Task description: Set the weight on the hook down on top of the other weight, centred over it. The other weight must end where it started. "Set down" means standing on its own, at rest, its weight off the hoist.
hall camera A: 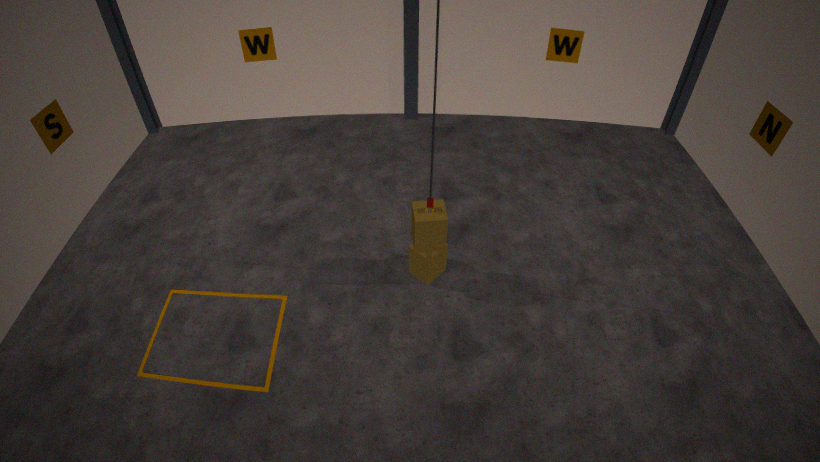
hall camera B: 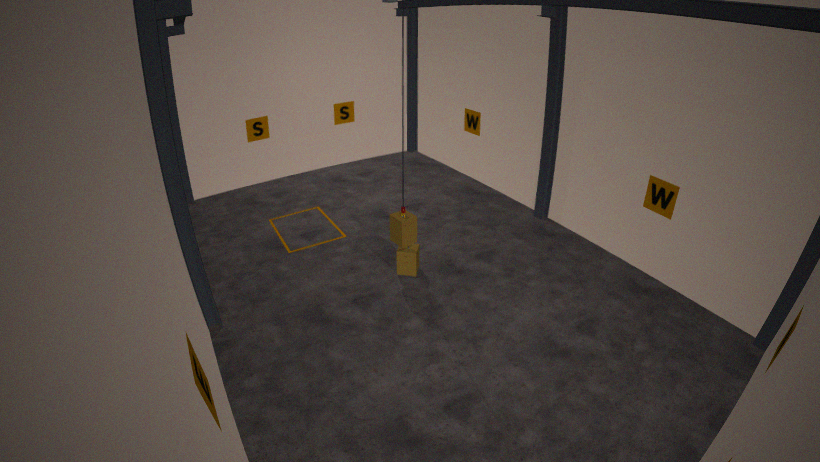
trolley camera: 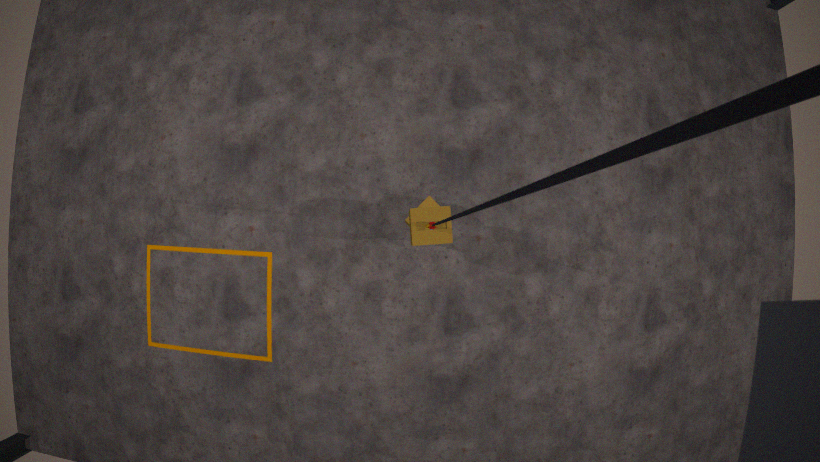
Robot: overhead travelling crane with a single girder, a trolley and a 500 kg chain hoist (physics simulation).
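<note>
My red hook (hall camera A: 429, 202) (hall camera B: 403, 209) (trolley camera: 431, 225) is shut on the upper yellow weight (hall camera A: 429, 232) (hall camera B: 403, 230) (trolley camera: 430, 237), which is upright. The other yellow weight (hall camera A: 427, 269) (hall camera B: 407, 263) (trolley camera: 429, 202) stands on the floor beneath it, turned about 45 degrees to it. In the hall camera B view the upper weight sits a little to the left of the lower one. In the trolley view corners of the lower weight show past the upper one's top and left edges. Whether the two touch I cannot tell; the upper weight hides most of the lower one's top.
A yellow marked rectangle (hall camera A: 229, 294) (hall camera B: 317, 243) (trolley camera: 148, 295) lies on the floor to the left of the weights. Grey columns (hall camera A: 410, 57) (hall camera B: 552, 114) stand along the walls. A dark flat part (trolley camera: 786, 378) fills the lower right of the trolley view.
</note>
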